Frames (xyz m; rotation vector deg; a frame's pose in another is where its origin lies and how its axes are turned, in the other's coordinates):
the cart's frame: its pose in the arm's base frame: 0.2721 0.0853 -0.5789 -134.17 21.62 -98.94
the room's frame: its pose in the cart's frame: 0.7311 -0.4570 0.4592 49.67 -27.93 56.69
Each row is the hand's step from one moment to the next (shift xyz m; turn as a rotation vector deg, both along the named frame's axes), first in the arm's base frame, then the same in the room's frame.
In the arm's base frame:
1: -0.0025 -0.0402 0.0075 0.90 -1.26 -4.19
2: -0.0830 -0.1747 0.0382 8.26 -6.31 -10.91
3: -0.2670 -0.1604 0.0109 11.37 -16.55 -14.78
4: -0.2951 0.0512 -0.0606 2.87 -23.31 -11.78
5: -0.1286 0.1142 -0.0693 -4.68 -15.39 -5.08
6: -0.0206 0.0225 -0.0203 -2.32 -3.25 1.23
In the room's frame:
1: 0.0241 -0.0092 -0.0318 1.20 4.22 -0.84
2: 0.0498 -0.0541 -0.1829 9.61 11.58 -0.81
3: -0.1026 -0.0484 -0.2903 18.24 15.41 -7.16
4: -0.2637 0.0269 -0.1521 16.21 11.18 -17.40
5: -0.1762 0.0576 0.0001 5.83 3.92 -15.34
6: -0.0315 0.0185 0.0023 0.37 -1.62 -3.84

